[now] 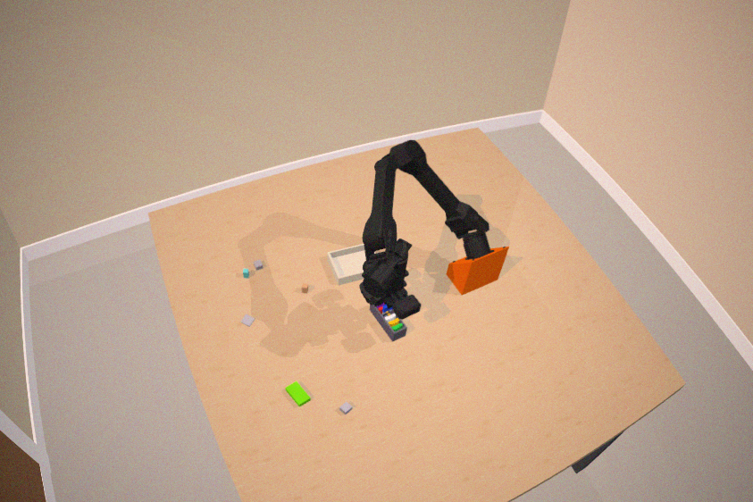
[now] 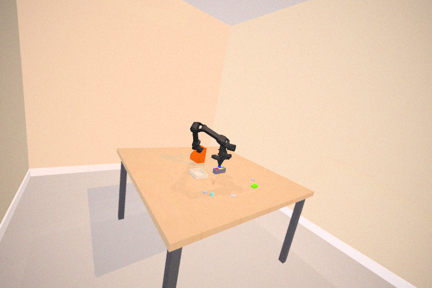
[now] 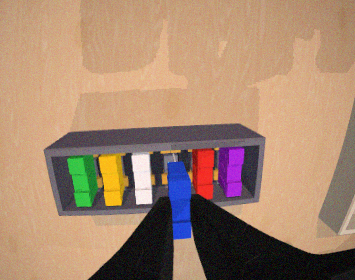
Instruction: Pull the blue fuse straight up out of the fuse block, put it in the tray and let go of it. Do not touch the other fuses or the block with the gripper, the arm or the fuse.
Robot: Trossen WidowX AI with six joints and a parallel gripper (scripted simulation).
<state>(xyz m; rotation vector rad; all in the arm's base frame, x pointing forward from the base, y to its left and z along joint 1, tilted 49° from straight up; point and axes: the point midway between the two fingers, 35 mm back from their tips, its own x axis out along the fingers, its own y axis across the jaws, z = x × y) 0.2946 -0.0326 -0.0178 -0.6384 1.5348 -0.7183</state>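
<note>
Right now my gripper tip is 20 cm to the left of the white tray, 6 cm above it and 2 cm past it. The rest, counted from my gripper tip: blue fuse (1 cm below).
</note>
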